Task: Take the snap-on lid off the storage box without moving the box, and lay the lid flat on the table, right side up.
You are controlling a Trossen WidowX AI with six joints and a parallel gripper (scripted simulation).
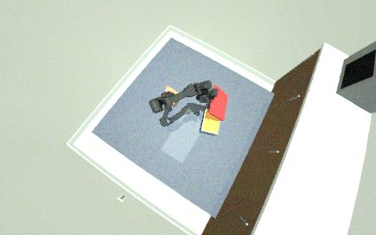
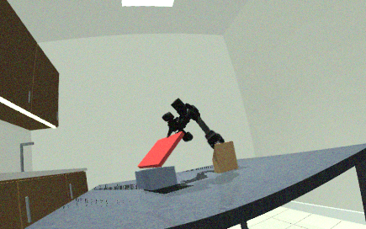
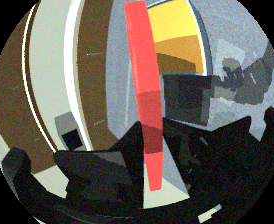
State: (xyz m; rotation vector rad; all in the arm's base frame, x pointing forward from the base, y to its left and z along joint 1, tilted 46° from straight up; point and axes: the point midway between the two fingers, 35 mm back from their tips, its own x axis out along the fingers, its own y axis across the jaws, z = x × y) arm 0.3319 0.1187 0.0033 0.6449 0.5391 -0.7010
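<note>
The red lid lies 6 cm ahead of my gripper tip, 5 cm below it and 2 cm to the left of it. Also, from my gripper tip: storage box: 18 cm below, 12 cm to the right, 8 cm ahead.
</note>
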